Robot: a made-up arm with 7 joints. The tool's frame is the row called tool. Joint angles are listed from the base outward.
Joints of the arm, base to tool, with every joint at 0 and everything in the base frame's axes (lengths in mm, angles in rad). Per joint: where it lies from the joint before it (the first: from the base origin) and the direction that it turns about. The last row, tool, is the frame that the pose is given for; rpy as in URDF.
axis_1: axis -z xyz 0 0 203.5
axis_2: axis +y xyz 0 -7.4 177.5
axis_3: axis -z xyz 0 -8.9 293.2
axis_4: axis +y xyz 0 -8 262.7
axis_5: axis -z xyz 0 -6.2 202.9
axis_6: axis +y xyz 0 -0.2 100
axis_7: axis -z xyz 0 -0.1 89
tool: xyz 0 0 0 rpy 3.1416 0 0
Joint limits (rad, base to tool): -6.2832..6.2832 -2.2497..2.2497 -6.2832..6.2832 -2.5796..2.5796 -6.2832..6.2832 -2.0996..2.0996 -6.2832..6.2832
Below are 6 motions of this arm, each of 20 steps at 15 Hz.
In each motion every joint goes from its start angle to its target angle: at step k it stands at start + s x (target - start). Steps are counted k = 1, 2, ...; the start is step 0. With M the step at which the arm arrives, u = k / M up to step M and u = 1 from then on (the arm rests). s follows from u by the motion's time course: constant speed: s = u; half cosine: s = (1 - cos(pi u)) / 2; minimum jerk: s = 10 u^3 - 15 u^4 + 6 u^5.
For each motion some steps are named. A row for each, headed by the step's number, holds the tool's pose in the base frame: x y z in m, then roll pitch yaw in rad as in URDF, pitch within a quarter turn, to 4 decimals.
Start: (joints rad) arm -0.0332 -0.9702 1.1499 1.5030 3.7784 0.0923 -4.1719
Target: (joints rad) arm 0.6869 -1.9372 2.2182 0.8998 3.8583 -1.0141 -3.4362
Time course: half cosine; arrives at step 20
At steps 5, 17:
5: -0.5383 -0.3572 0.7276 -1.8175 0.1642 -0.1060
17: -0.6408 0.1761 -0.0584 -0.5220 -0.3477 -0.3635

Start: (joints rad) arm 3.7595 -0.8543 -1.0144 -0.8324 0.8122 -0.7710 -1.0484
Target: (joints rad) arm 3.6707 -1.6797 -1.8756 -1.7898 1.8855 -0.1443 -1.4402
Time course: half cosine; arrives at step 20
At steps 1, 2, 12, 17, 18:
1: 0.7220 -0.1976 0.7443 0.8390 -0.5168 -1.1688
2: 0.7266 -0.1926 0.7326 0.8348 -0.5118 -1.1490
12: 0.7127 0.0259 0.4715 1.2144 -0.3687 -0.5793
17: 0.6286 0.0809 0.4464 1.6686 -0.3777 -0.4559
18: 0.6185 0.0829 0.4458 1.7221 -0.3817 -0.4506

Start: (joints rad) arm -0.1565 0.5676 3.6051 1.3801 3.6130 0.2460 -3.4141
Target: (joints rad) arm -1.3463 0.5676 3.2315 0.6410 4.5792 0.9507 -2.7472
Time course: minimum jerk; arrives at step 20
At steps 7, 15, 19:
7: 0.0552 0.1401 1.1632 2.9200 0.2660 2.7667
15: 0.1245 0.2276 1.2104 -3.0071 -0.7741 2.6048
19: 0.1161 0.2588 1.2065 -2.7840 -0.8378 2.4563

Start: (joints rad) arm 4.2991 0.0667 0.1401 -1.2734 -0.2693 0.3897 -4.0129
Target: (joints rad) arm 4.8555 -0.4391 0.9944 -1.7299 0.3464 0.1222 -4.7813
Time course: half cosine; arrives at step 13
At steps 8, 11, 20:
8: -0.2111 -0.4566 0.8459 -1.5472 0.5033 -0.6247
11: -0.3343 -0.3933 0.7570 -1.2668 0.5908 -0.8840
20: -0.3558 -0.3724 0.7407 -1.2139 0.6124 -0.9476

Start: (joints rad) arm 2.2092 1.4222 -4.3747 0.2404 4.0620 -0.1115 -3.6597
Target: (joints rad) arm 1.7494 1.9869 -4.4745 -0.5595 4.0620 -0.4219 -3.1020
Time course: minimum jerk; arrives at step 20
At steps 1, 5, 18, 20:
1: -0.6280 -0.6753 0.5716 1.9845 -0.6437 1.9735
5: -0.5812 -0.7335 0.5106 1.9417 -0.7248 2.0982
18: 0.0199 -0.8368 0.0219 1.3262 -0.9921 -2.7694
20: 0.0258 -0.8342 0.0183 1.3216 -0.9911 -2.7568

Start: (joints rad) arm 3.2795 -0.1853 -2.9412 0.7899 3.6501 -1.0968 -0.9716
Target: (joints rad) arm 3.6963 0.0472 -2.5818 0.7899 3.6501 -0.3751 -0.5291
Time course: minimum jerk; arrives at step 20
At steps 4, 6, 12, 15, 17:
4: 0.3789 -0.1618 1.0747 0.9312 -1.0021 -1.8693
6: 0.3516 -0.1835 1.0908 1.0633 -1.0674 -2.0187
12: 0.1891 -0.2463 1.1632 2.2117 -1.2164 2.9498
15: 0.1149 -0.2478 1.1878 2.6688 -1.1301 2.3865
17: 0.0881 -0.2447 1.1956 2.7845 -1.0839 2.2272

